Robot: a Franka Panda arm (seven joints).
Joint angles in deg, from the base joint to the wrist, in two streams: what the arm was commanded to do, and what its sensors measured. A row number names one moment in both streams.
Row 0, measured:
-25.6 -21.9 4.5 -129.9 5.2 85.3 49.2
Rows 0 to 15, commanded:
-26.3 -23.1 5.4 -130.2 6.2 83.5 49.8
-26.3 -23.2 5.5 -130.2 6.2 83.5 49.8
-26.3 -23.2 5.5 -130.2 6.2 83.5 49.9
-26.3 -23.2 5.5 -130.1 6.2 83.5 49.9
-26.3 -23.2 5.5 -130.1 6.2 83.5 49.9
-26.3 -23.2 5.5 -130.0 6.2 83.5 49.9
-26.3 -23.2 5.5 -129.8 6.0 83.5 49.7
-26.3 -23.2 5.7 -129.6 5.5 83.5 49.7
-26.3 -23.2 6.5 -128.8 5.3 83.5 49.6
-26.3 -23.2 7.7 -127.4 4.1 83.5 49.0
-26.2 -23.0 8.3 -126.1 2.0 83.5 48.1
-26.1 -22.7 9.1 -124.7 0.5 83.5 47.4
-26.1 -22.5 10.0 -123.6 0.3 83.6 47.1
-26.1 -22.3 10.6 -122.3 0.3 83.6 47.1
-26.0 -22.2 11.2 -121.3 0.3 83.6 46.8
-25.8 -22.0 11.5 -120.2 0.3 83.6 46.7
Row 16, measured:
-25.6 -22.2 9.6 -124.0 1.4 85.3 48.2
